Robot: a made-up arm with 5 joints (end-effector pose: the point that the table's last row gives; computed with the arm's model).
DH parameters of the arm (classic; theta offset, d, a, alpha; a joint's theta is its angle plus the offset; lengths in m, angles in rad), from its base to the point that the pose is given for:
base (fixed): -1.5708 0.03 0 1.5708
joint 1: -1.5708 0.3 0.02 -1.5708
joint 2: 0 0.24 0.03 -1.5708
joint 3: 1.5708 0.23 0 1.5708
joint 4: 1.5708 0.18 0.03 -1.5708
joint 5: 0 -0.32 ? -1.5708
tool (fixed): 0 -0.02 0 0
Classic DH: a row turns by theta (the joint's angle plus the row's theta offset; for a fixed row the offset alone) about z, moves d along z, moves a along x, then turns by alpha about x.
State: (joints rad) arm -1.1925 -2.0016 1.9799 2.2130 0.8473
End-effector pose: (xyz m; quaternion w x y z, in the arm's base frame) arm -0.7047 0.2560 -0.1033 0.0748 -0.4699 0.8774 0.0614
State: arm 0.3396 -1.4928 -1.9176 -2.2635 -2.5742
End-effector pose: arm 0.0008 -0.3533 0.1202 0.8565 0.4274 0.0655 -0.2819
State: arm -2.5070 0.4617 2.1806 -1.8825 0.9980
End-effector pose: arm -0.4101 0.1633 -0.0367 0.6582 0.0734 0.4341 0.6107
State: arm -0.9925 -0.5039 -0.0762 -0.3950 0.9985
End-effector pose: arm -0.1863 0.2578 -0.0302 0.7863 0.5469 -0.2849 0.0377
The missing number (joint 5, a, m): 0.12
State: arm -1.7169 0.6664 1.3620 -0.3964 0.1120
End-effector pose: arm -0.2779 -0.3487 -0.0054 0.0123 0.8585 -0.5031 -0.0990
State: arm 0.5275 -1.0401 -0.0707 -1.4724 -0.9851
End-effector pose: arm -0.6238 -0.1884 0.0049 0.3572 -0.1045 0.7936 0.4813
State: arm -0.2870 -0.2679 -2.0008 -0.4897 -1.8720
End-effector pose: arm -0.2856 -0.5376 -0.3221 0.1665 -0.6446 0.6227 -0.4111
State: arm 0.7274 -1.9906 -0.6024 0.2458 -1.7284
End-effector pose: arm -0.8334 -0.1851 0.0476 0.3289 0.2035 -0.8312 0.3994
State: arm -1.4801 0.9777 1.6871 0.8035 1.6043
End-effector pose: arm -0.1614 -0.4966 -0.1286 0.0549 -0.7271 0.0650 0.6813
